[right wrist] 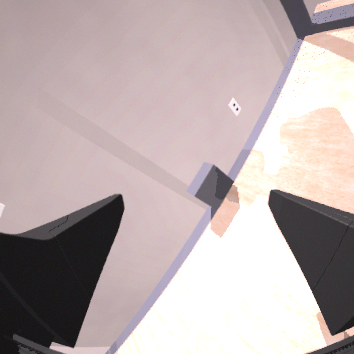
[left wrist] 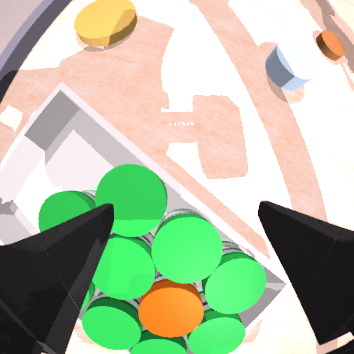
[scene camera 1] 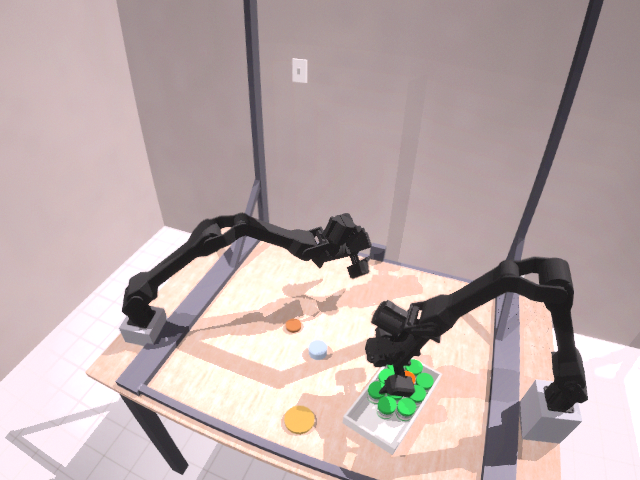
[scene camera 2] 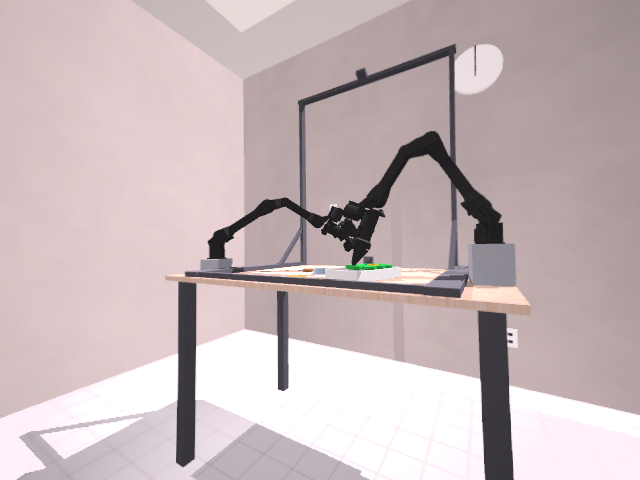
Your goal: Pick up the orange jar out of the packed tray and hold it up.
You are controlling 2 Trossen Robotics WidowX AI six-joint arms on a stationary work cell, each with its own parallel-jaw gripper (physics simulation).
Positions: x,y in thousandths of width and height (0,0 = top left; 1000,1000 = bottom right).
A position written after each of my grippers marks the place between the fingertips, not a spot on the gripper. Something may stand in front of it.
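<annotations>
In the right wrist view my left gripper is out of frame. The gripper is visible in scene camera 1 (590,784), in scene camera 2 (551,551) and in the left wrist view (530,592).
</annotations>
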